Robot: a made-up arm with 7 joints.
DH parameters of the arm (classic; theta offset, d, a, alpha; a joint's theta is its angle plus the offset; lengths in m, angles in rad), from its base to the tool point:
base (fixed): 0.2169 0 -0.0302 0
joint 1: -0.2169 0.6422 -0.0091 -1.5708
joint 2: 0 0.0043 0.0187 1.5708
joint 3: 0 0.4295 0.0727 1.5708
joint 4: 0 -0.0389 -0.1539 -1.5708
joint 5: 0 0.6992 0.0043 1.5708
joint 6: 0 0.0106 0.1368 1.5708
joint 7: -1.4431 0 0.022 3.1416
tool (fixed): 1.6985 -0.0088 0 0
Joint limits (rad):
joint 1: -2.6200..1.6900
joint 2: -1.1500..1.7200
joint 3: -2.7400..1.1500
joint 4: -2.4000..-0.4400
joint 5: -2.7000..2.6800
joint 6: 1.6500..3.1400
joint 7: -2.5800..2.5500
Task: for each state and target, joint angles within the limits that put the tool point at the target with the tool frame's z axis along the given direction. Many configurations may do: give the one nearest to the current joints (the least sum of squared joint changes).
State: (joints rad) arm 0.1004 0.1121 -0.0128 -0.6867 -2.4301 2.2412 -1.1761
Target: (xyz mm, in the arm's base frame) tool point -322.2 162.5 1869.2 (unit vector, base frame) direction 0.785 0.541 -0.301
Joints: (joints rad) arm -0.1764 -0.4889 0.2213 -0.4400 -2.5276 1.8504 -0.7667
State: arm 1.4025 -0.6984 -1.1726 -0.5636 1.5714 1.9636 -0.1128
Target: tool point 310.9 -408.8 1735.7 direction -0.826 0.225 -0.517
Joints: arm 1.4267 -0.1900 -1.8234 -0.7835 0.7769 2.8405 0.0107
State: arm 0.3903 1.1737 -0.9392 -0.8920 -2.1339 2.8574 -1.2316
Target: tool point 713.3 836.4 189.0 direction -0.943 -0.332 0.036
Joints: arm 0.8873 1.6645 -0.5373 -0.4623 -1.9271 2.6158 -1.2119
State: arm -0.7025 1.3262 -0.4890 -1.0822 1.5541 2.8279 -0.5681
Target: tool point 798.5 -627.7 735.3 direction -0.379 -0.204 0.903
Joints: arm -0.2087 0.4645 -0.5132 -1.7215 0.7882 2.1717 -0.6470
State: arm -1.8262 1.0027 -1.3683 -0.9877 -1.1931 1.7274 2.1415
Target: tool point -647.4 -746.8 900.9 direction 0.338 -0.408 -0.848
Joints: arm -0.9836 1.1590 -1.7993 -1.8583 -1.5089 1.8829 2.1749
